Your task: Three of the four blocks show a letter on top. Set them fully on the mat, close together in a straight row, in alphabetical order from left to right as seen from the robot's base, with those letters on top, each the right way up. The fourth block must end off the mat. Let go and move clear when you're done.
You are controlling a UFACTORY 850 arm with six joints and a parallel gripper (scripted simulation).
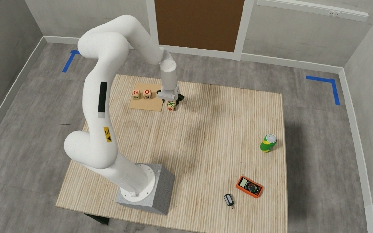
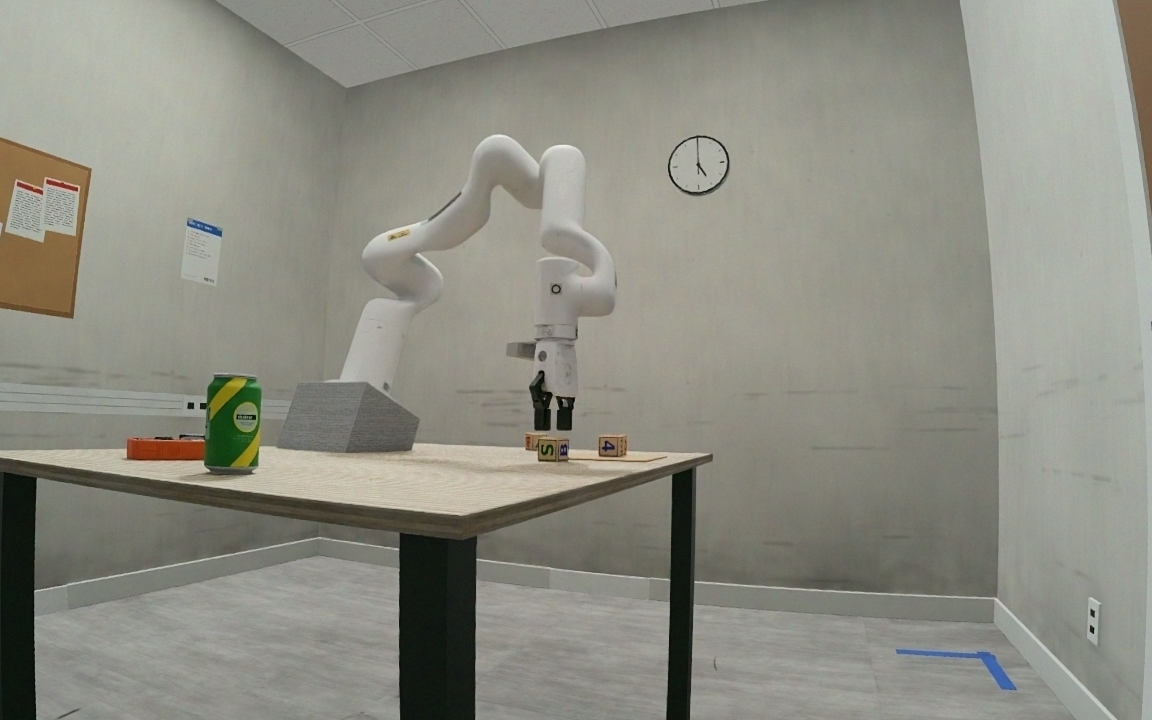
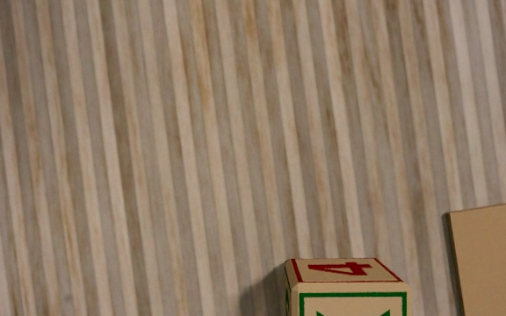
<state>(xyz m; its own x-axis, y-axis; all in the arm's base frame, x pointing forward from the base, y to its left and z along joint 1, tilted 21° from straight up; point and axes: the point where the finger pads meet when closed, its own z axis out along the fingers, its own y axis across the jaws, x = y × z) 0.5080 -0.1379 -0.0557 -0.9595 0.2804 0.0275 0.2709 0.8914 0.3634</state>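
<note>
Now: hand 50 mm above the X block. Also, from my hand: G block (220 mm to the left, 90 mm ahead, 40 mm below); tan mat (150 mm to the left, 90 mm ahead, 70 mm below); Q block (150 mm to the left, 90 mm ahead, 40 mm below).
</note>
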